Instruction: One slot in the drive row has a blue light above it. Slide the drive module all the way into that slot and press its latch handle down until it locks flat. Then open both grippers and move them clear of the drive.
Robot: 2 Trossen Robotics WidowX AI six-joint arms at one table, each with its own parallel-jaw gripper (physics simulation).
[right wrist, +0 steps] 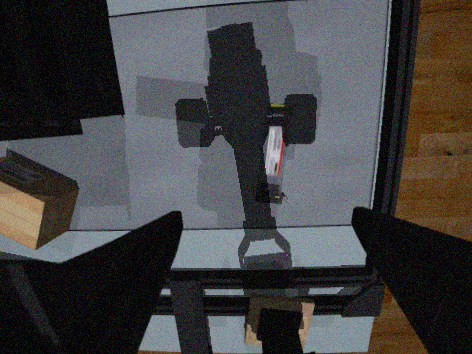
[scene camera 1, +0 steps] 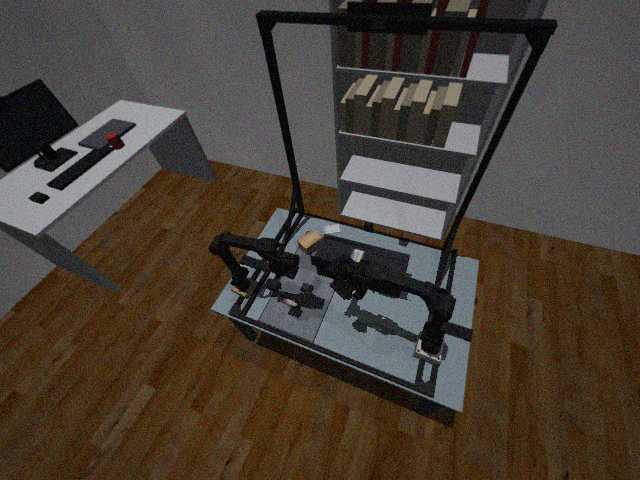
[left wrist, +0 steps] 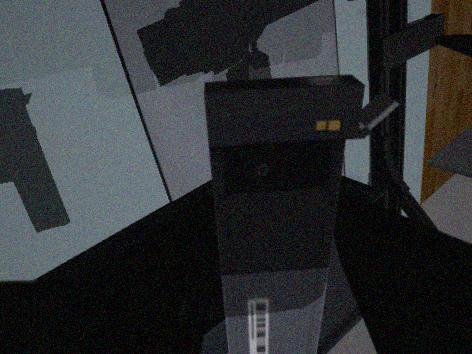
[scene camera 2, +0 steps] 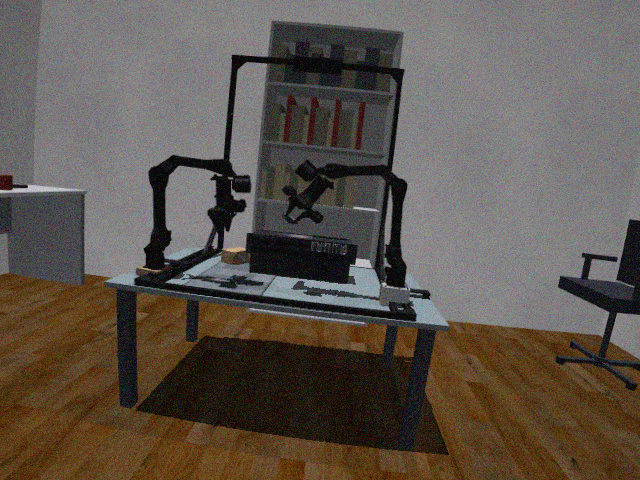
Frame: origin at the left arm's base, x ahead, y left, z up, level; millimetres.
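Seen in the pictures: left gripper, fingertip midpoint: (scene camera 1: 337, 281) (left wrist: 273, 208) (scene camera 2: 289, 220); right gripper, fingertip midpoint: (right wrist: 266, 217) (scene camera 1: 285, 280) (scene camera 2: 223, 233); left arm's base, origin of the base link: (scene camera 1: 430, 345) (scene camera 2: 395, 284); right arm's base, origin of the base link: (right wrist: 278, 325) (scene camera 1: 243, 284) (scene camera 2: 154, 267).
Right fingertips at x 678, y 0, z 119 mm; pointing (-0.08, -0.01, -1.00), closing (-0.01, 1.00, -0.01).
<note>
Offsets run from my right fingertips to a thing's top centre. "*": to the spot under its first point. Level surfaces: height alone.
My left gripper (scene camera 1: 349, 287) (scene camera 2: 300, 212) is shut on the dark drive module @(242 mm back, 73 mm right, 98 mm up) (left wrist: 277, 168), which it holds in the air above the black drive chassis @(282 mm back, 263 mm right, 17 mm down) (scene camera 1: 385, 267) (scene camera 2: 294, 261). The module's white and red label shows in the right wrist view (right wrist: 274, 152). Its grey latch handle @(221 mm back, 17 mm right, 98 mm up) (left wrist: 378, 113) sticks out at an angle, beside two yellow marks. The chassis's slot row (scene camera 2: 328, 248) faces the front; I cannot make out the blue light. My right gripper (scene camera 2: 223, 220) (right wrist: 266, 217) is open and empty, hanging high over the left part of the table.
A wooden block @(50 mm ahead, 340 mm right, 131 mm down) (scene camera 1: 310, 240) (scene camera 2: 234, 255) and a white card @(16 mm back, 492 mm right, 191 mm down) (scene camera 1: 331, 230) lie left of the chassis. A black frame @(* 199 mm ahead, 524 mm right, 572 mm up) (scene camera 1: 277, 95) (scene camera 2: 230, 110) stands over the table, with a bookshelf (scene camera 1: 409, 176) behind. A grey mat @(190 mm down) (scene camera 1: 290, 316) lies at the front left.
</note>
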